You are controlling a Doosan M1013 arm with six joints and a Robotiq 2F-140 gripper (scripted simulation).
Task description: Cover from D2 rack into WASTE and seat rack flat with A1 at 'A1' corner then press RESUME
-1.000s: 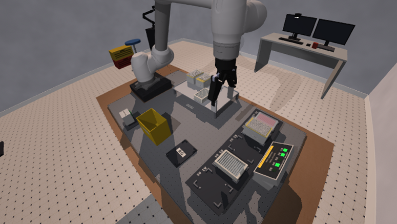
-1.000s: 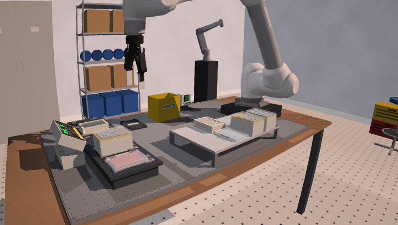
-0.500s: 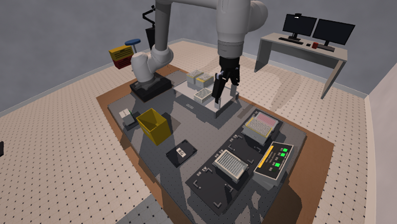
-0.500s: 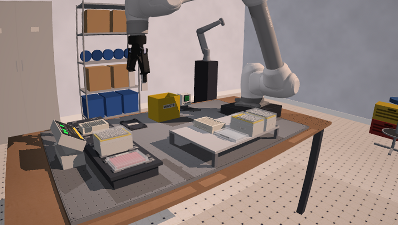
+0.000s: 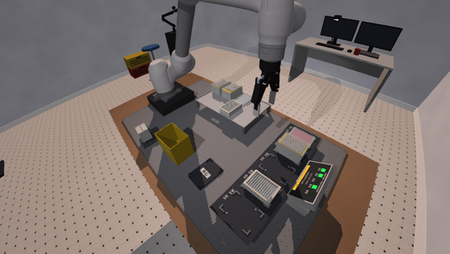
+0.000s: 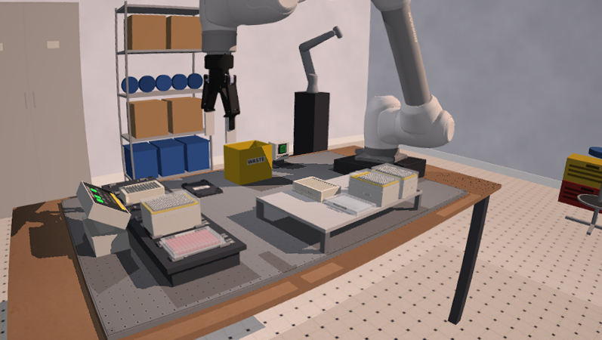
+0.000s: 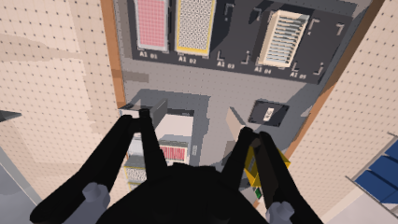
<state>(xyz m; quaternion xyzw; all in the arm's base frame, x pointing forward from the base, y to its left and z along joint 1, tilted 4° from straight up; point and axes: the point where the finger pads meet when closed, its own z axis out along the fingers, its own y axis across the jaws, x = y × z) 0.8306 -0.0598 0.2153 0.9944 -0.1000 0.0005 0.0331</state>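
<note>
The tip rack is 160 mm ahead of my hand and 170 mm below it. Also, from my hand: reservoir (120 mm ahead, 240 mm to the right, 200 mm below); pink plate (190 mm ahead, 120 mm to the left, 210 mm below); shelf (300 mm behind, 210 mm to the left, 210 mm below).
</note>
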